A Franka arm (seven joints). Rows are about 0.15 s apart.
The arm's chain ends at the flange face. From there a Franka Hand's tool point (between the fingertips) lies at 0.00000 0.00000 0.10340 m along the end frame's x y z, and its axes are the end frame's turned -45 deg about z.
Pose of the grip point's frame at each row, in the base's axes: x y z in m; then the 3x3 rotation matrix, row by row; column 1 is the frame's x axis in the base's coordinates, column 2 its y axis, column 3 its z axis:
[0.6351 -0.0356 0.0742], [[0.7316 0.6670 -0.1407], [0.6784 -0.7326 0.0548], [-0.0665 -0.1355 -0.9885]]
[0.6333 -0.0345 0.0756], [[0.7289 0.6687 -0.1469], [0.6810 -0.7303 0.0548], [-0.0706 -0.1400 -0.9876]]
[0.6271 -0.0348 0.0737], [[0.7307 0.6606 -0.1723], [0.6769 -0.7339 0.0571], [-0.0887 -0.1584 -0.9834]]
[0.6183 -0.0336 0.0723], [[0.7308 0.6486 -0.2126], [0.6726 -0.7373 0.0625], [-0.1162 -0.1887 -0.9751]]
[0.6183 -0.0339 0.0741], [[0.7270 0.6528 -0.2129], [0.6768 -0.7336 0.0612], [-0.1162 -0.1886 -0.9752]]
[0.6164 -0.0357 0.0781], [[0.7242 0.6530 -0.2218], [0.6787 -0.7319 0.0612], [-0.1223 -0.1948 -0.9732]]
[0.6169 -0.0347 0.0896], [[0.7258 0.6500 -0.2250], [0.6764 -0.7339 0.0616], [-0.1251 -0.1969 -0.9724]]
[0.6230 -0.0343 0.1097], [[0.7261 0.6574 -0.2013], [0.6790 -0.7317 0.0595], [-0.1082 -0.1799 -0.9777]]
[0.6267 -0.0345 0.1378], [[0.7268 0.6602 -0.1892], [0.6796 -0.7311 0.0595], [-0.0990 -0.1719 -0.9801]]
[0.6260 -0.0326 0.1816], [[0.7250 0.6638 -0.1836], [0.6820 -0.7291 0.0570], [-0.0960 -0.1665 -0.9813]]
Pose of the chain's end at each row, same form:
[0.6496 -0.0413 0.1764], [[0.9890 -0.0457 -0.1407], [-0.0383 -0.9977 0.0548], [-0.1428 -0.0488 -0.9885]]
[0.6485 -0.0402 0.1777], [[0.9883 -0.0426 -0.1469], [-0.0349 -0.9979 0.0548], [-0.1489 -0.0491 -0.9876]]
[0.6449 -0.0407 0.1754], [[0.9838 -0.0496 -0.1723], [-0.0403 -0.9976 0.0571], [-0.1747 -0.0493 -0.9834]]
[0.6403 -0.0401 0.1731], [[0.9754 -0.0581 -0.2126], [-0.0457 -0.9969 0.0625], [-0.2156 -0.0513 -0.9751]]
[0.6403 -0.0402 0.1749], [[0.9757 -0.0525 -0.2129], [-0.0402 -0.9973 0.0612], [-0.2155 -0.0512 -0.9752]]
[0.6393 -0.0420 0.1787], [[0.9738 -0.0503 -0.2218], [-0.0376 -0.9974 0.0612], [-0.2242 -0.0513 -0.9732]]
[0.6402 -0.0411 0.1901], [[0.9728 -0.0536 -0.2250], [-0.0407 -0.9972 0.0616], [-0.2277 -0.0508 -0.9724]]
[0.6438 -0.0405 0.2108], [[0.9783 -0.0486 -0.2013], [-0.0373 -0.9975 0.0595], [-0.2037 -0.0507 -0.9777]]
[0.6463 -0.0407 0.2391], [[0.9808 -0.0471 -0.1892], [-0.0364 -0.9975 0.0595], [-0.1916 -0.0515 -0.9801]]
[0.6450 -0.0385 0.2831], [[0.9820 -0.0433 -0.1836], [-0.0333 -0.9978 0.0570], [-0.1856 -0.0499 -0.9813]]

